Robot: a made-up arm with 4 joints.
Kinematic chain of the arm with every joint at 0, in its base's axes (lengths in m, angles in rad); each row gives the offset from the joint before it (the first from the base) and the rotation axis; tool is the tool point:
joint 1: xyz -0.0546 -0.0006 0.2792 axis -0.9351 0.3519 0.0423
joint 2: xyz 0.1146 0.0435 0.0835 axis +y
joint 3: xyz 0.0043 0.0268 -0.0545 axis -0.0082 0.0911 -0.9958
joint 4: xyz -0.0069 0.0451 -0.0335 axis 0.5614 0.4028 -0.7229
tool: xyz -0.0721 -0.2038 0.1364
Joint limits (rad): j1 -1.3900..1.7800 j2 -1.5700..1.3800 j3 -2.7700..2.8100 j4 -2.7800..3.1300
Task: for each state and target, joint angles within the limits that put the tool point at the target. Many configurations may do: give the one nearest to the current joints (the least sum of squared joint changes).
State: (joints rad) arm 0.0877 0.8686 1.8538 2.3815
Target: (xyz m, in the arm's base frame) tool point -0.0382 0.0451 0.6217
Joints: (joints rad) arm -0.9041 1.0157 1.1452 2.1816
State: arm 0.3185 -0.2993 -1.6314 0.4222
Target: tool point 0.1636 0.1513 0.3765
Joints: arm 0.9594 -0.8072 -1.4820 -0.1939
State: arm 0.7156 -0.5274 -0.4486 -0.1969
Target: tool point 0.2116 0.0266 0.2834
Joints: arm 1.2927 0.2246 -1.1760 -0.0277
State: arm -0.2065 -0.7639 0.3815 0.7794
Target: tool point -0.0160 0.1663 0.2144
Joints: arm -0.2237 -1.1507 0.8845 1.1741
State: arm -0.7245 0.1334 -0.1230 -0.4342
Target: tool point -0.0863 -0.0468 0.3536
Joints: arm -0.1809 -0.4699 0.5068 -0.1123
